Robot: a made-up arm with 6 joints.
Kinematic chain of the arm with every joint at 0, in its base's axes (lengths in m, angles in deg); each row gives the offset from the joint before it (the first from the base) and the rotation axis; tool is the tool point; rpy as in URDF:
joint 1: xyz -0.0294 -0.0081 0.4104 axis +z
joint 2: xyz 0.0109 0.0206 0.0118 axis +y
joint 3: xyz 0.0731 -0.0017 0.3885 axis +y
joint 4: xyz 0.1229 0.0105 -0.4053 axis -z
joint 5: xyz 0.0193 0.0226 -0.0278 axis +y
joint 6: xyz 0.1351 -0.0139 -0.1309 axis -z
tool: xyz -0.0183 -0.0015 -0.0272 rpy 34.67 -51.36 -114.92
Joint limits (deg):
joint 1: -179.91..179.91
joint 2: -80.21..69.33
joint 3: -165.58..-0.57
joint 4: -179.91..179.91
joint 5: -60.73..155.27
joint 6: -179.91..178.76
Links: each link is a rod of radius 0.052 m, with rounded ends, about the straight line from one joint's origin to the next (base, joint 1, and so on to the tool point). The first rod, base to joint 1, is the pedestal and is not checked.
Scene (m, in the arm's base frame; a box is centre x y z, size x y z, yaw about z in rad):
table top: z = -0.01
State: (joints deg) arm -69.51 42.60 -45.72 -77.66 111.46 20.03
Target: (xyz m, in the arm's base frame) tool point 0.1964 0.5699 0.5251
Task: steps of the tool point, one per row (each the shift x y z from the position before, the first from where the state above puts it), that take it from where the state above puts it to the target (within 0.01 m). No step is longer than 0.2 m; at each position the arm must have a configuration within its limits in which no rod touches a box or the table.
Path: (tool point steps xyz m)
1: 0.1301 0.0010 0.0230
2: 0.1295 0.0398 0.0257
3: 0.1169 0.0780 0.0284
4: 0.0931 0.1117 0.0310
5: 0.0593 0.1375 0.0336
6: 0.0185 0.1526 0.0362
7: -0.0259 0.1551 0.0387
8: -0.0699 0.1441 0.0410
9: -0.1093 0.1201 0.0434
10: -0.1400 0.0853 0.0452

